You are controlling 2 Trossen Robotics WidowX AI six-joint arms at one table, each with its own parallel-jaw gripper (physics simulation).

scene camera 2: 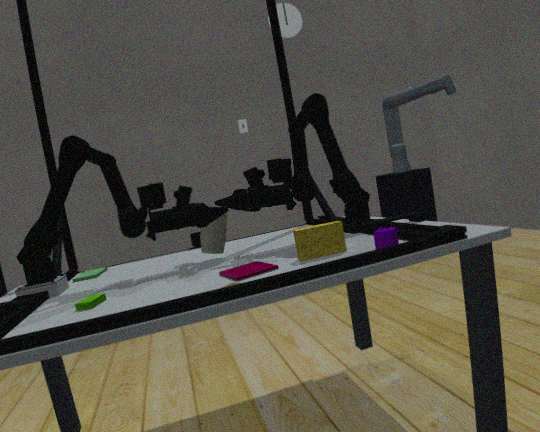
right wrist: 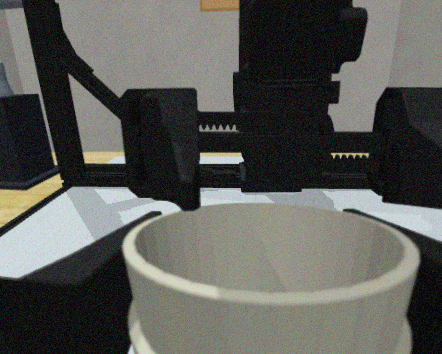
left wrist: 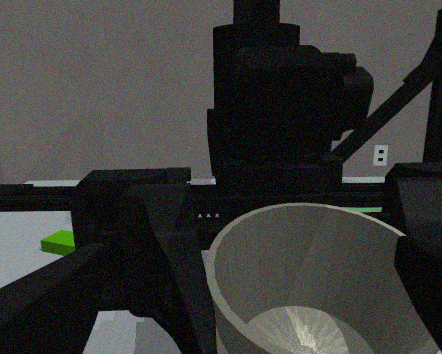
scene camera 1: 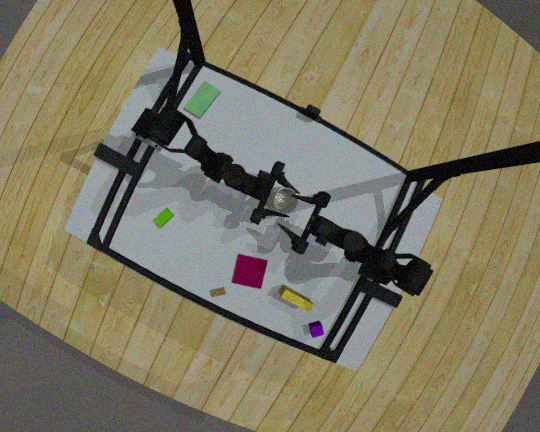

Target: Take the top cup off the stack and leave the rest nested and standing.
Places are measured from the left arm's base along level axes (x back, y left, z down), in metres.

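Pixels of known places: left gripper, fingertip midpoint: (scene camera 2: pixel 217 203) (right wrist: pixel 341 197) (left wrist: pixel 251 253) (scene camera 1: pixel 284 209); right gripper, fingertip midpoint: (scene camera 2: pixel 225 209) (right wrist: pixel 251 220) (scene camera 1: pixel 294 205); left arm's base, link origin: (scene camera 2: pixel 359 222) (scene camera 1: pixel 376 266); right arm's base, link origin: (scene camera 2: pixel 41 281).
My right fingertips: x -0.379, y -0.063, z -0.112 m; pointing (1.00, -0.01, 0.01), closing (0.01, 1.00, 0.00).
For each thing: its top centre in the pictures, then the offset to it from my right fingertips. "pt": a spot on its surface instead.
- top cup's rim, surface spot: (right wrist: pixel 269 260) pt dx -0.004, dy +0.007, dz +0.016 m
- lower cup's rim, surface spot: (right wrist: pixel 139 330) pt dx -0.049, dy -0.031, dz +0.002 m
- magenta square, surface spot: (scene camera 1: pixel 249 271) pt dx -0.027, dy +0.251, dz +0.126 m
- yellow block, top centre: (scene camera 2: pixel 317 225) (scene camera 1: pixel 297 301) dx +0.149, dy +0.269, dz +0.064 m
- purple cube, top centre: (scene camera 2: pixel 384 229) (scene camera 1: pixel 317 331) dx +0.271, dy +0.350, dz +0.094 m
- small brown piece, top centre: (scene camera 1: pixel 217 292) dx -0.094, dy +0.362, dz +0.126 m
- light green block, top centre: (left wrist: pixel 70 238) (scene camera 2: pixel 90 298) (scene camera 1: pixel 163 217) dx -0.361, dy +0.206, dz +0.119 m
- green card, top centre: (scene camera 2: pixel 90 272) (scene camera 1: pixel 202 99) dx -0.417, dy -0.212, dz +0.124 m
A stack of grey cups (scene camera 1: pixel 282 200) stands upright near the middle of the table; it also shows in scene camera 2 (scene camera 2: pixel 213 234). My left gripper (scene camera 1: pixel 268 197) is at the stack from the left, its fingers on either side of the cups, which fill the left wrist view (left wrist: pixel 311 281). My right gripper (scene camera 1: pixel 308 219) reaches in from the right, open, with the top cup's rim (right wrist: pixel 269 260) between its fingers. A lower cup's rim (right wrist: pixel 139 330) shows beneath it. Contact cannot be made out.
On the table lie a magenta square (scene camera 1: pixel 249 271), a yellow block (scene camera 1: pixel 296 297), a purple cube (scene camera 1: pixel 315 327), a small brown piece (scene camera 1: pixel 218 291), a light green block (scene camera 1: pixel 163 217) and a green card (scene camera 1: pixel 201 99). Black frame rails run along both table ends.
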